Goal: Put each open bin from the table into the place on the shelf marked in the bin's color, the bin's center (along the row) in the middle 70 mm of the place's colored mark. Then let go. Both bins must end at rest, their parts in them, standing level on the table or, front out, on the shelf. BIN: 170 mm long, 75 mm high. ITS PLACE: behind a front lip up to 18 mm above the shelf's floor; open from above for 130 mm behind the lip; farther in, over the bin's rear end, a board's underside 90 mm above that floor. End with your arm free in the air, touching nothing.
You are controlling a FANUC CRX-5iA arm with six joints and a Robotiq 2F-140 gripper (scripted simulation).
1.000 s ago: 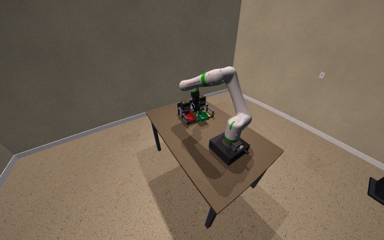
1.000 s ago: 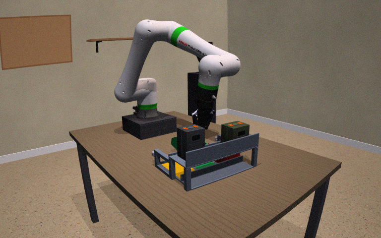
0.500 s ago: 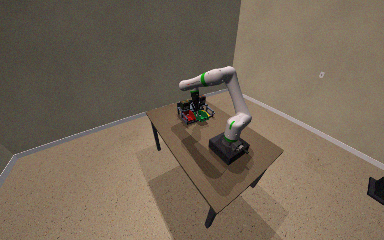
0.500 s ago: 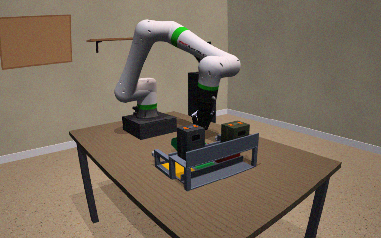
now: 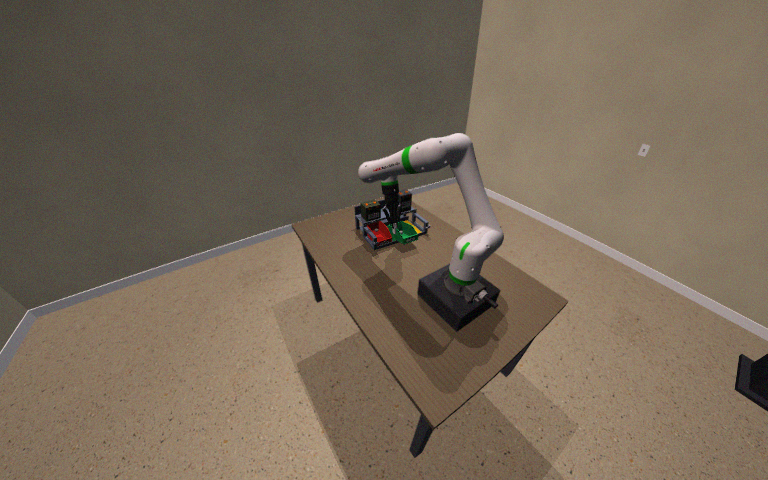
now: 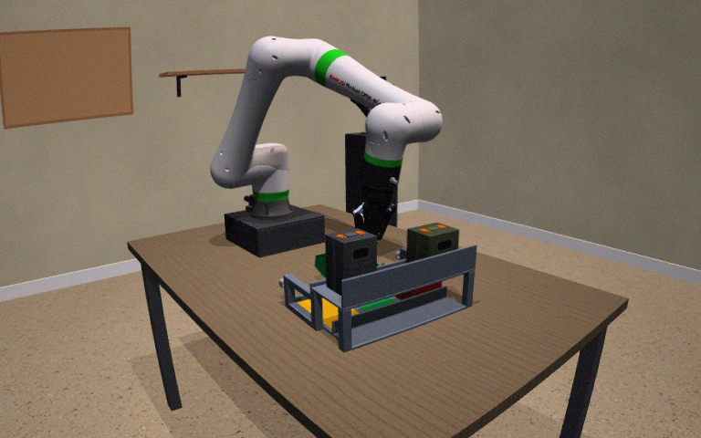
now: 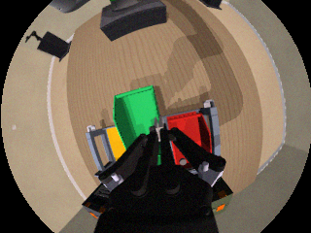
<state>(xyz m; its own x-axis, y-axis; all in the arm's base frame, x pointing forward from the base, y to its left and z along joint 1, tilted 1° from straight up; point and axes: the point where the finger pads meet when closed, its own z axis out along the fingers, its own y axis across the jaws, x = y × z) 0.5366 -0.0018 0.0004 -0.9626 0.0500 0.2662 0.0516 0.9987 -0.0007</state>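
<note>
Now: the green bin 50 mm to the right of my hand, 40 mm below it and 20 mm behind it. The rest, counted from my hand: olive box: 180 mm ahead, 60 mm to the left, 50 mm above; black box: 170 mm to the right, 160 mm ahead, 60 mm above; red bin: 80 mm ahead, 60 mm to the left, 60 mm below.
</note>
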